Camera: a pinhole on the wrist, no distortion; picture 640 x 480 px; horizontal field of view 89.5 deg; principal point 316.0 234.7 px. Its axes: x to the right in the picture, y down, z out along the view. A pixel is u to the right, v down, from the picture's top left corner.
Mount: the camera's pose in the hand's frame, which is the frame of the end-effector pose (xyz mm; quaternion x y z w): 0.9 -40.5 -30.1 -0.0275 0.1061 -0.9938 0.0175
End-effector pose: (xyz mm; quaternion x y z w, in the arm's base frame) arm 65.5 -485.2 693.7 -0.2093 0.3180 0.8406 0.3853
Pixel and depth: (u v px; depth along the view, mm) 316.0 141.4 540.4
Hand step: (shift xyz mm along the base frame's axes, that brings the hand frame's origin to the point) -72.8 384.2 359.5
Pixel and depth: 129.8 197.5 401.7
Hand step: -140.1 416.5 77.7
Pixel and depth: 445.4 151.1 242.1
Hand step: 54.1 130.2 196.6
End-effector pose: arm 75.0 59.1 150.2 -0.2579 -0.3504 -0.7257 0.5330
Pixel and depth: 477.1 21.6 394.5
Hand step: 171.6 413.0 155.2
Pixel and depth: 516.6 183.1 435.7
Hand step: 2.3 491.7 61.9
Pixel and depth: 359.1 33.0 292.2
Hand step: 79.6 233.3 181.7
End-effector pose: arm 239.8 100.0 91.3 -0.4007 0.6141 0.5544 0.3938
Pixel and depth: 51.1 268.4 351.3
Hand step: 25.5 263.2 -360.1
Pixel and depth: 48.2 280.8 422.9
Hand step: 36.3 318.6 -440.2
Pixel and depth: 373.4 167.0 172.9
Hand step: 53.1 145.8 -7.5
